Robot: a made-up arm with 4 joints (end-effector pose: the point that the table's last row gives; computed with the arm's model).
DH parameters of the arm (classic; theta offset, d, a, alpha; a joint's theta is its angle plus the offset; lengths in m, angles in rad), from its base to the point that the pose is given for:
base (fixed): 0 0.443 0.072 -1.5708
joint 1: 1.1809 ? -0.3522 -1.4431
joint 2: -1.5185 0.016 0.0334 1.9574
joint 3: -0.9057 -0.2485 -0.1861 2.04
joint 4: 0 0.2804 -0.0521 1.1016
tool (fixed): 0.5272 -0.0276 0 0
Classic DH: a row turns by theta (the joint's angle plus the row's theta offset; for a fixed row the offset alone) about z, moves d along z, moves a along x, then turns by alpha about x.
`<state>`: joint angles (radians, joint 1 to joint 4).
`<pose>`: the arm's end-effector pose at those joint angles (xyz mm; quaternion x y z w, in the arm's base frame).
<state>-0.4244 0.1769 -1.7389 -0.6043</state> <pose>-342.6 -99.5 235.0 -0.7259 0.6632 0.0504 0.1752</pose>
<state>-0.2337 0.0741 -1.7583 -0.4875</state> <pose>-373.3 -68.4 320.8 -0.7110 0.6839 0.0990 0.1305</pose>
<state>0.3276 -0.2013 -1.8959 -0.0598</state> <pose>-348.0 43.6 596.8 0.5976 -0.7769 -0.1912 0.0524</pose>
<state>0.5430 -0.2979 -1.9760 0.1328</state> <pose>-286.6 90.3 694.0 0.5337 -0.8059 -0.2024 0.1576</pose>
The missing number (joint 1, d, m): -0.2111
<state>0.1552 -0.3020 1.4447 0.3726</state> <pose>253.4 -166.9 372.8 -0.7363 -0.5992 -0.0820 0.3035</pose>
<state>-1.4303 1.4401 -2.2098 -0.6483</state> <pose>77.1 -340.4 25.6 -0.0359 0.8143 -0.4104 0.4088</pose>
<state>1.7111 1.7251 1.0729 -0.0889</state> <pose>664.7 -608.9 520.8 0.0874 0.4798 -0.8209 0.2972</pose>
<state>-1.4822 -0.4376 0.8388 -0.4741</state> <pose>136.4 -262.3 547.1 0.5952 0.4060 0.5662 0.4005</pose>
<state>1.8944 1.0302 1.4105 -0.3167</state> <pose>263.9 -633.9 340.1 -0.0535 -0.5791 0.7994 0.1506</pose>
